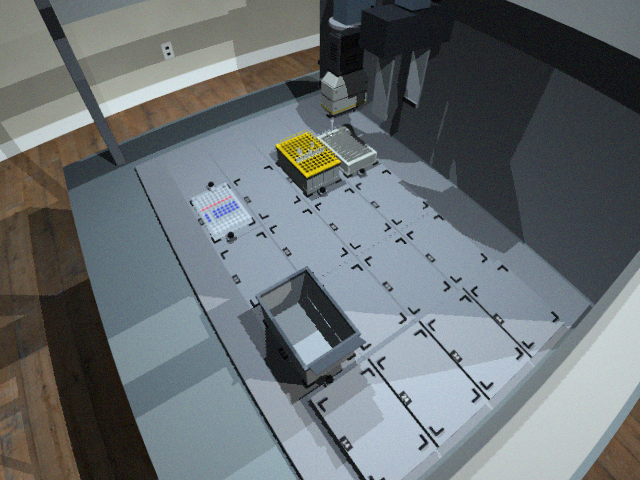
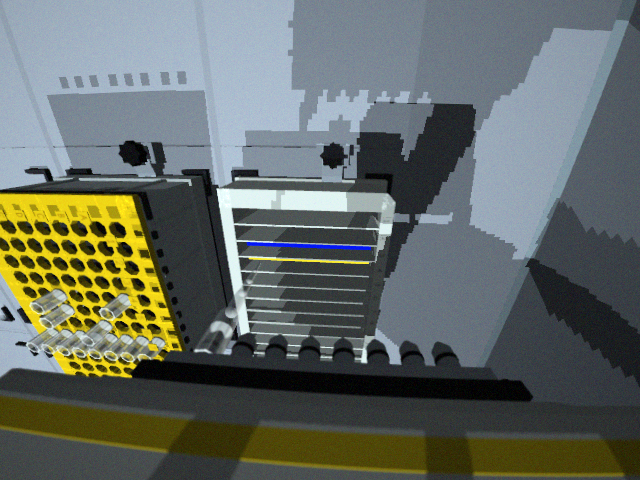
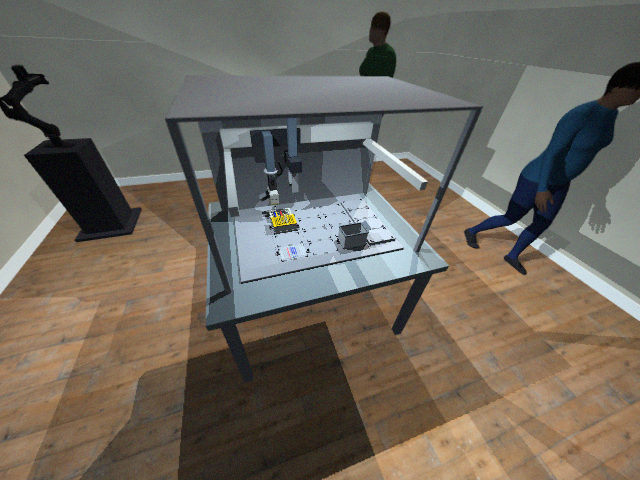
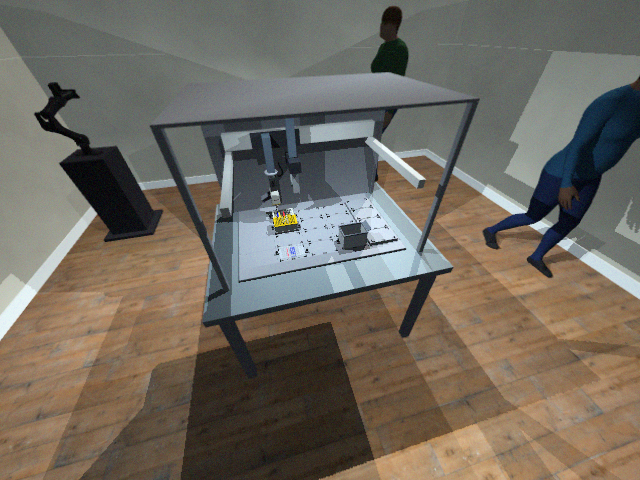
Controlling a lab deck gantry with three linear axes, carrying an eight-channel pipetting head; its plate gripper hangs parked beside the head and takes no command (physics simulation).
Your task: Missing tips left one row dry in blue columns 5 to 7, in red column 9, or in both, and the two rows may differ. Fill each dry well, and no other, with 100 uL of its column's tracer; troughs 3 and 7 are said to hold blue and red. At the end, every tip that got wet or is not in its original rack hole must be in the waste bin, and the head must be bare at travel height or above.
same spot on wall: [image 3: 333, 168] = [image 1: 562, 153]
